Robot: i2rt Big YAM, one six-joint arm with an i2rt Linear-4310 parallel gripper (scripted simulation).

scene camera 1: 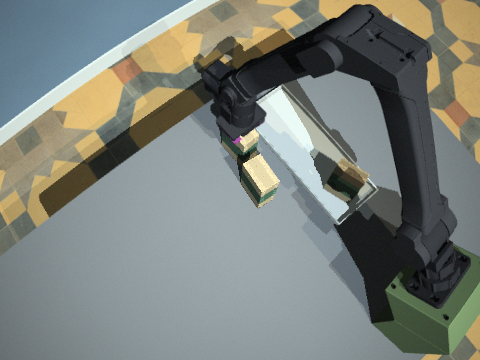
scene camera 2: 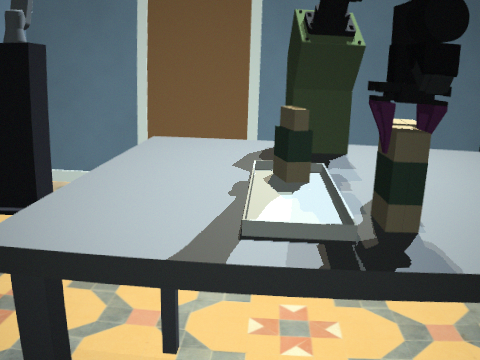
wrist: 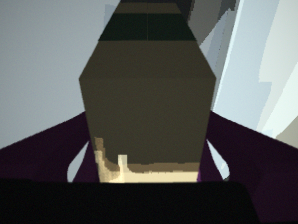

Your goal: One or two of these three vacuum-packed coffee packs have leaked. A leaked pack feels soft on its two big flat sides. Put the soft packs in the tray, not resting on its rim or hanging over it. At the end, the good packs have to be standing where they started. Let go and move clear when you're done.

Labels:
My gripper shows in scene camera 1 [240, 134], in scene camera 2 and in the wrist view. A tray shows in scene camera 1 [309, 149], in scene camera 2 and in the wrist view. One and the same spot on my gripper: [wrist: 254, 159] is [scene camera 2: 395, 107]. The same spot on the tray: [wrist: 250, 93] is [scene camera 2: 313, 208].

